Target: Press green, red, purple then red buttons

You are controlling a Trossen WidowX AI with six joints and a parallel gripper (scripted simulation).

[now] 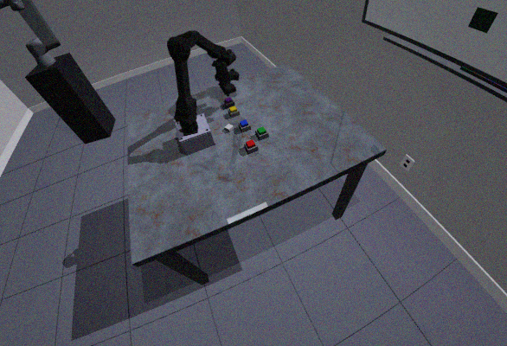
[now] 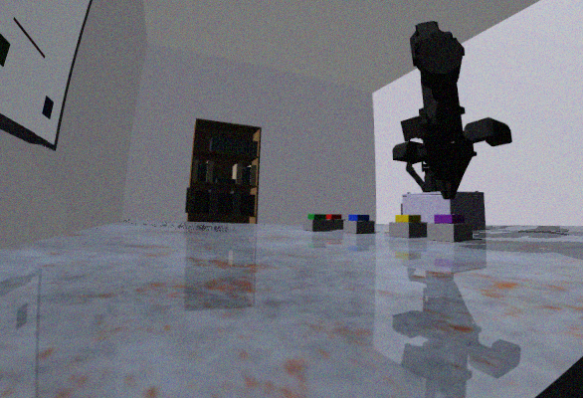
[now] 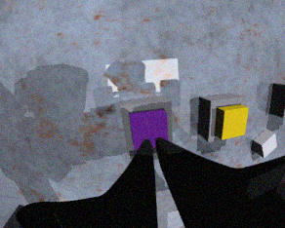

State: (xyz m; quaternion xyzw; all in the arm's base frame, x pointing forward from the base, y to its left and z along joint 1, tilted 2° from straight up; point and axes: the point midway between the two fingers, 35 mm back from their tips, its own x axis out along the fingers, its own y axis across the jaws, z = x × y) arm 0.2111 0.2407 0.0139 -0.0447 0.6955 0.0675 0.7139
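The purple button lies 30 mm below my gripper tip. Round my gripper tip: small white block: 40 mm behind, 200 mm to the right, 50 mm below; then blue button: 40 mm ahead, 220 mm to the right, 30 mm below; then yellow button: 10 mm ahead, 90 mm to the right, 30 mm below.
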